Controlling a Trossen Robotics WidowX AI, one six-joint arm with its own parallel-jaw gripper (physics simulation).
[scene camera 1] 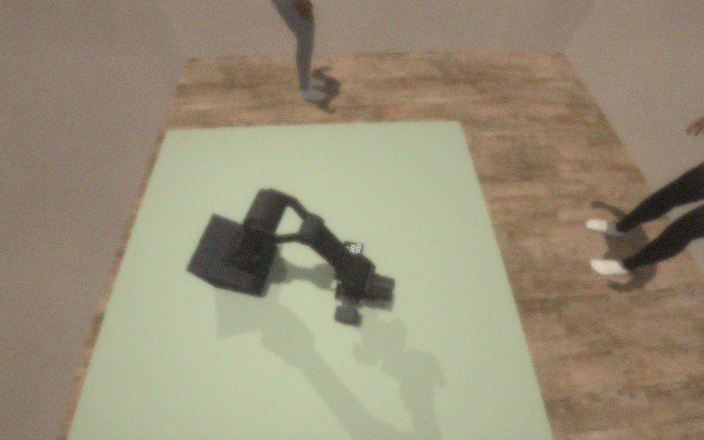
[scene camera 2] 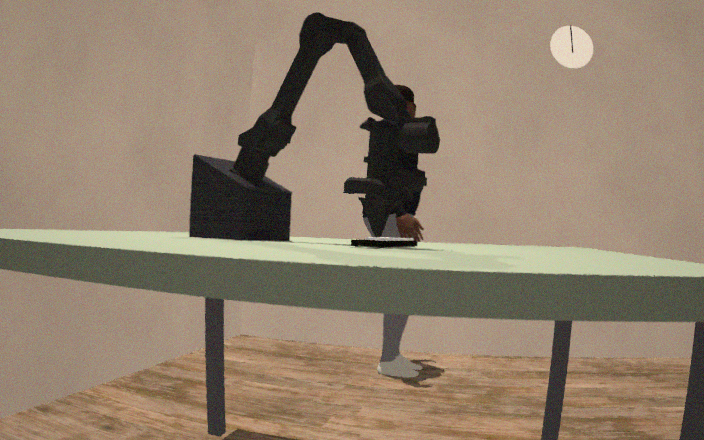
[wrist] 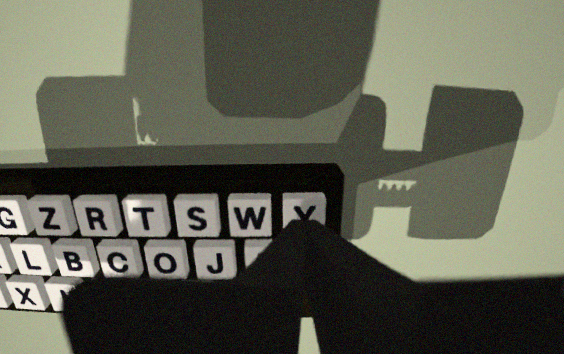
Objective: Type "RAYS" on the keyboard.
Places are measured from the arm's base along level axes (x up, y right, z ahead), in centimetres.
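Pixels of known places: gripper, fingertip midpoint: (scene camera 2: 377, 236) (wrist: 302, 232); arm's base, link origin: (scene camera 1: 235, 254) (scene camera 2: 245, 175).
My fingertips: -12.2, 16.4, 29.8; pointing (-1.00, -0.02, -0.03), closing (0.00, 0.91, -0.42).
Ahead of a thing's pixels: the offset from my fingertips to its top centre, as dx, dy, dz.
The black keyboard @(-0.2, -8.2, +1.8) (scene camera 1: 355, 248) (scene camera 2: 358, 243) (wrist: 200, 177) with pale keys lies on the table, partly hidden under the arm in scene camera 1. In the wrist view its top row shows G, Z, the R key @(-0.2, -6.7, +3.2) (wrist: 96, 219), T, the S key @(-0.2, -3.2, +1.8) (wrist: 198, 216), W and the Y key @(-0.2, +0.2, +0.4) (wrist: 304, 201). My gripper (scene camera 2: 378, 236) (wrist: 302, 232) is shut and empty, pointing down. Its tips cover the lower part of the Y key at the row's right end. Whether they touch or press it I cannot tell. The A key does not show in the wrist view.
The arm's base (scene camera 1: 228, 256) (scene camera 2: 238, 207) stands on the green table (scene camera 1: 415, 171) (scene camera 2: 467, 295), left of the keyboard. One person (scene camera 2: 398, 352) stands behind the table. Another person's legs (scene camera 1: 669, 243) show at the right in scene camera 1. The arm's shadows fall around the keyboard.
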